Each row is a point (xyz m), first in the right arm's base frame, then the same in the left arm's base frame.
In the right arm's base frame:
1: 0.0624 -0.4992 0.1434
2: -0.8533 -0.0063 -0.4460
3: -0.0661 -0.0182 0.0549
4: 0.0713 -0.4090 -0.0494
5: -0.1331 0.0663 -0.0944
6: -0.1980 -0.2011 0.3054
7: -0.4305 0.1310 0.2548
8: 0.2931 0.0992 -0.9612
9: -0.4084 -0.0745 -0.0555
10: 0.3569 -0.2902 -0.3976
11: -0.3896 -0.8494 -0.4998
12: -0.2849 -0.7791 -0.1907
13: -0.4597 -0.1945 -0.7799
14: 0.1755 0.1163 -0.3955
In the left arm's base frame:
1: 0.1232 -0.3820 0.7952
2: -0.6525 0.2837 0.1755
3: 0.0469 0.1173 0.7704
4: 0.1679 -0.2649 0.6230
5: 0.0099 0.2297 0.6293
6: -0.1350 -0.0874 0.9670
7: -0.3309 0.2701 0.9405
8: 0.5631 0.3510 -0.1538
9: -0.2782 0.1129 0.6065
10: 0.5111 -0.1238 0.3414
11: -0.2523 -0.5836 0.0475
12: -0.1903 -0.5718 0.3754
13: -0.2287 0.1099 -0.1279
14: 0.3633 0.2937 0.3856

